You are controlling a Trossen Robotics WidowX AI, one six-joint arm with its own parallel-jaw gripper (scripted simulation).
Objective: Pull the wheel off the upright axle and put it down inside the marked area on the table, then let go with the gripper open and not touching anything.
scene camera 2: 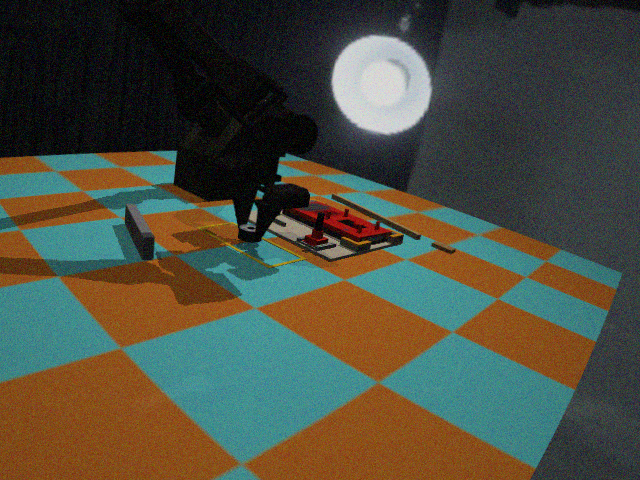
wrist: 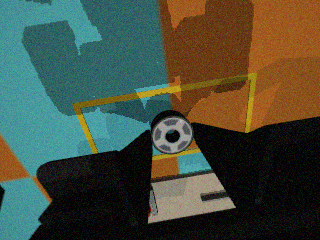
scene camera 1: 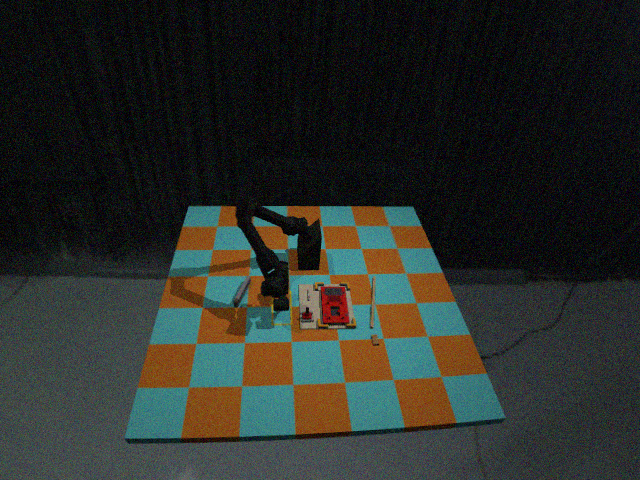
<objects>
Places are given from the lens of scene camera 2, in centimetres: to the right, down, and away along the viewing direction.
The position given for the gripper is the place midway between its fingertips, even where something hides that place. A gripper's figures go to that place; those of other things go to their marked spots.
gripper (scene camera 2: 249, 234): -12, -1, 79
red block (scene camera 2: 337, 223): 3, -3, 91
grey fixture plate (scene camera 2: 285, 227): -6, -2, 90
</objects>
